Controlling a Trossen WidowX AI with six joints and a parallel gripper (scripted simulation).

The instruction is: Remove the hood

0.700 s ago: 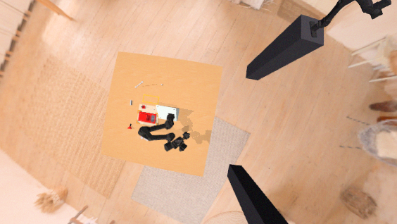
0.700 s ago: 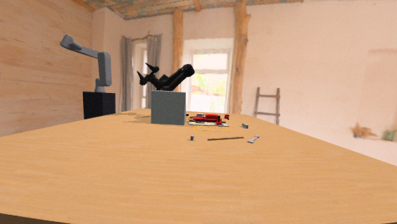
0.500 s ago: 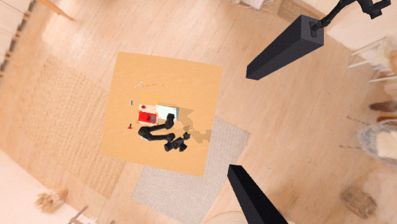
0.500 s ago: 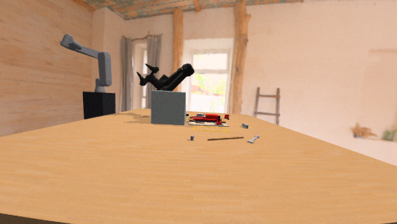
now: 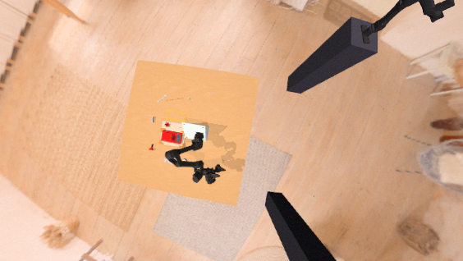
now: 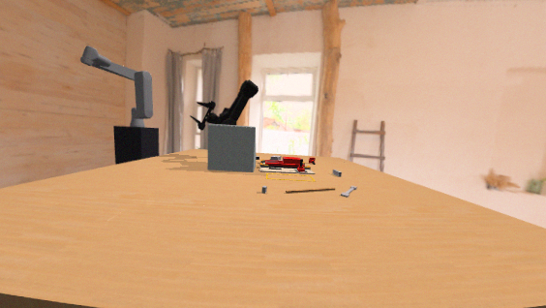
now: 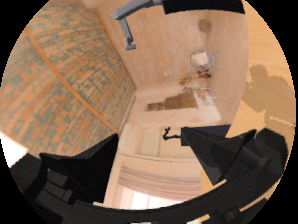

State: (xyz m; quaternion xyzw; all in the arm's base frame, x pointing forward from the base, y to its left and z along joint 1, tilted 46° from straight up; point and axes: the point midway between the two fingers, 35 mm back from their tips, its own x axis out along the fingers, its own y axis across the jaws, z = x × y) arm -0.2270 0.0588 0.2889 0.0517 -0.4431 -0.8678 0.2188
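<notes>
My gripper tip is now 59 cm short of the red hood, 17 cm to the left of it and 25 cm above it. The rest, counted from my gripper tip: thin dark rod (60 cm ahead, 54 cm to the right, 29 cm below); wrench (72 cm ahead, 53 cm to the right, 29 cm below).
</notes>
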